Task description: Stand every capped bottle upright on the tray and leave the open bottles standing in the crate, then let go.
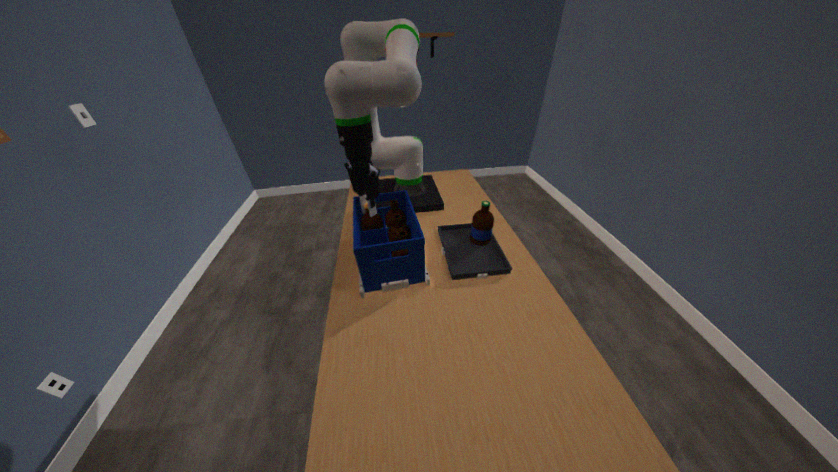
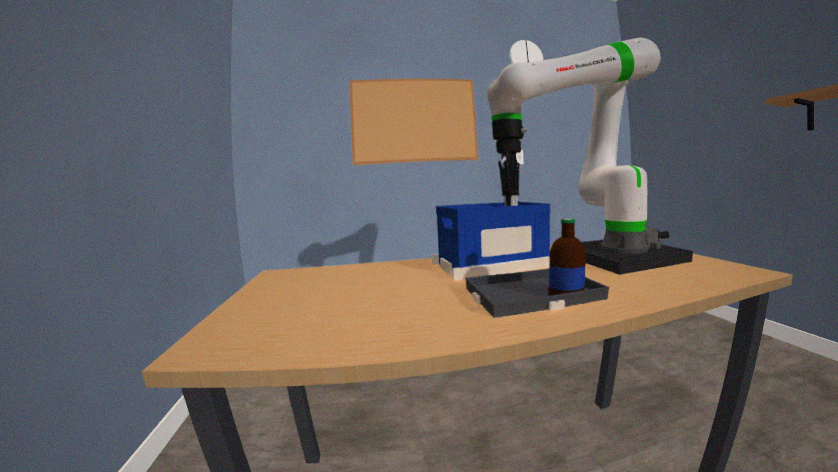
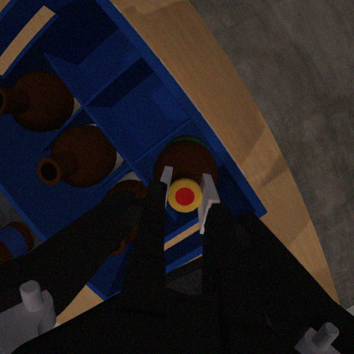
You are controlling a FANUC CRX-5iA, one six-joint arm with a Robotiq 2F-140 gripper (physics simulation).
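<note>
The blue crate holds several brown bottles. My gripper points down into it, its fingertips closed on either side of the neck of a bottle with a yellow cap with a red centre; that bottle stands in a corner cell. Two open bottles stand in other cells; a further bottle is mostly hidden behind a finger. A green-capped bottle with a blue label stands upright on the dark tray.
White brackets hold the crate's base on the wooden table. The tray lies beside the crate, and its green-capped bottle stands near the robot end. The arm's black base plate is behind both. The crate's walls and dividers surround the gripped bottle.
</note>
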